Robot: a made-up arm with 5 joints.
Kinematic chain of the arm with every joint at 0, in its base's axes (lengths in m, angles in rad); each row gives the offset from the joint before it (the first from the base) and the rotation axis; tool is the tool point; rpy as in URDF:
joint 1: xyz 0.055 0 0.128 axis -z
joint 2: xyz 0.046 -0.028 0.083 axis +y
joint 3: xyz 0.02 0 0.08 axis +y
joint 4: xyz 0.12 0 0.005 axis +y
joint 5: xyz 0.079 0.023 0 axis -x
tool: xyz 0 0 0 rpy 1.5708 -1.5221 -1.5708
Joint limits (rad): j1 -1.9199..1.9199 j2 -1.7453..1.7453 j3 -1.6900..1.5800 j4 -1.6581..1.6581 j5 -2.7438..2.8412
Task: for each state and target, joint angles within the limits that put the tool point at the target. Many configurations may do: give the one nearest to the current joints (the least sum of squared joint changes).
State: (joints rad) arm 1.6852 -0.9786 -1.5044 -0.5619 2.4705
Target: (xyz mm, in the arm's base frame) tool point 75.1 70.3 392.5
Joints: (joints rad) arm 1.9177 -0.2546 -1.6177 -1.4482 2.4705
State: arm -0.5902 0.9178 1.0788 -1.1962 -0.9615
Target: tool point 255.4 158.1 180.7
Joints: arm -0.6875 0.5945 0.3977 -1.1494 -0.9615
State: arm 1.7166 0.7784 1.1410 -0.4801 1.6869
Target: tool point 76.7 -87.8 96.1
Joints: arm 1.2732 0.4301 1.5800 -0.9597 1.6869
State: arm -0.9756 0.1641 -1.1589 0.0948 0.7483
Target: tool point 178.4 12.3 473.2
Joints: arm -0.1397 -0.1872 -1.1358 0.4141 0.7483
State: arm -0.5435 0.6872 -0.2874 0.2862 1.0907
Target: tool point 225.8 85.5 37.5
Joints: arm -0.4903 1.1822 -0.0461 0.3301 1.0907
